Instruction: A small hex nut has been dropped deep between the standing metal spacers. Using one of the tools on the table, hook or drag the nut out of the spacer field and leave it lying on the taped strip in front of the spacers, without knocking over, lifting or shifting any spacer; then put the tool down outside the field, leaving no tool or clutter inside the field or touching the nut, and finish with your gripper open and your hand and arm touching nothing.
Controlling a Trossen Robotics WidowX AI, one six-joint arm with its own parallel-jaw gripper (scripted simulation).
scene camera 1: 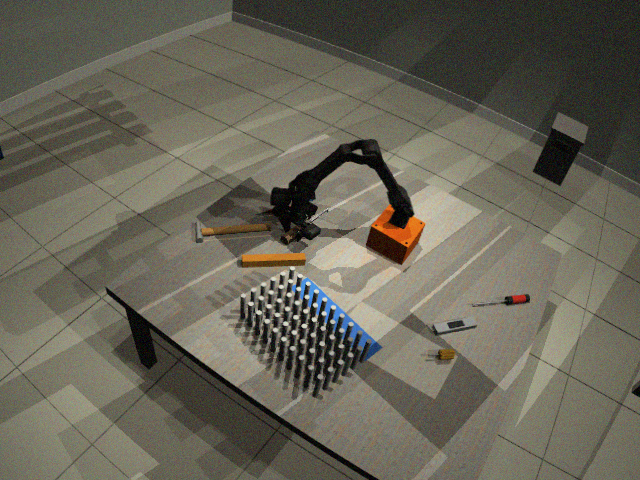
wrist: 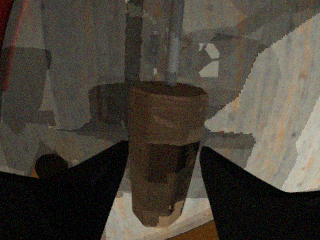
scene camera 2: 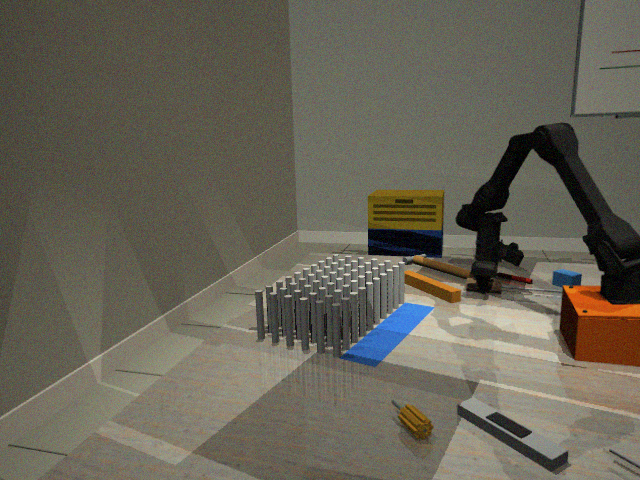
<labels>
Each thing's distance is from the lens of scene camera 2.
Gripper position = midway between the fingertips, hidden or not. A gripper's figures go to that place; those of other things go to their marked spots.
my gripper (scene camera 2: 483, 290): 1.43 m
stubby yellow screwdriver (scene camera 2: 414, 421): 0.78 m
orange bar (scene camera 2: 445, 292): 1.33 m
blue taped strip (scene camera 2: 376, 345): 1.06 m
The marked spots on the orange bar and the blue taped strip are 0.34 m apart.
</labels>
